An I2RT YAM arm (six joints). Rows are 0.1 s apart.
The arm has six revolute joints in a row. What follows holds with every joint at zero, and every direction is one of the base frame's.
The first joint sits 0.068 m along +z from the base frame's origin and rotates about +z.
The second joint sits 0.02 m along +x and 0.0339 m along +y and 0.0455 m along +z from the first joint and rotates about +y.
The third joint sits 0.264 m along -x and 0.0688 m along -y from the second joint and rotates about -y.
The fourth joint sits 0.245 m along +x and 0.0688 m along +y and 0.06 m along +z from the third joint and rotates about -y.
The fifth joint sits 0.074 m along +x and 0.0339 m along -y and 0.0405 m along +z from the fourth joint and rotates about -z.
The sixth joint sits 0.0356 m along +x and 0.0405 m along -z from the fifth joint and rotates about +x.
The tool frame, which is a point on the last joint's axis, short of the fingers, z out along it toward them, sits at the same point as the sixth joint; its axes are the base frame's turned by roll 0, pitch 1.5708 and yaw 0 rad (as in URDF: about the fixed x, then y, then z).
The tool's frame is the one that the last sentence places.
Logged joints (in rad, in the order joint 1, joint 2, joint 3, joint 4, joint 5, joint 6), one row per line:
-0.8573 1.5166 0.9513 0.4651 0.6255 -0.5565
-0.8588 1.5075 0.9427 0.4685 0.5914 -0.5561
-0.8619 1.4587 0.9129 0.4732 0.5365 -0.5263
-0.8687 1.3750 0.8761 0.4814 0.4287 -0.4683
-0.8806 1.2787 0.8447 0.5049 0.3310 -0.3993
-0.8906 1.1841 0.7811 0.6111 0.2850 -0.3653
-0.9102 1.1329 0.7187 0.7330 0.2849 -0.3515
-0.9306 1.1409 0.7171 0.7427 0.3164 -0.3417
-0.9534 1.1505 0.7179 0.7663 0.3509 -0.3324
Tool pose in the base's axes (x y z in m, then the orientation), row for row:
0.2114 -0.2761 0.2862 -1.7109 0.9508 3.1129
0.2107 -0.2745 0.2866 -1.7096 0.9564 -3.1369
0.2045 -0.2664 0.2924 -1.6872 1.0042 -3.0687
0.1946 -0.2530 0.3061 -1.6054 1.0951 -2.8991
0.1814 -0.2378 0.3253 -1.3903 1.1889 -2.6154
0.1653 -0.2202 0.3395 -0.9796 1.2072 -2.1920
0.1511 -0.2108 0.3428 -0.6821 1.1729 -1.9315
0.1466 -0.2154 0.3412 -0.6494 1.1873 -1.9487
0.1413 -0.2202 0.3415 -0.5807 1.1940 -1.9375
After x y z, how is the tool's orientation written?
As angles about the fixed x, y, z axes (roll, pitch, yaw), in radians.
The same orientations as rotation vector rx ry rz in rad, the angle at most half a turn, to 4 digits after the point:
0.8075 1.7380 -1.5327
0.7789 1.7380 -1.5084
0.7553 1.7004 -1.4532
0.7062 1.6202 -1.3480
0.6672 1.5019 -1.2536
0.6301 1.3462 -1.2303
0.6274 1.2195 -1.2532
0.6756 1.2030 -1.2802
0.7238 1.1685 -1.3127

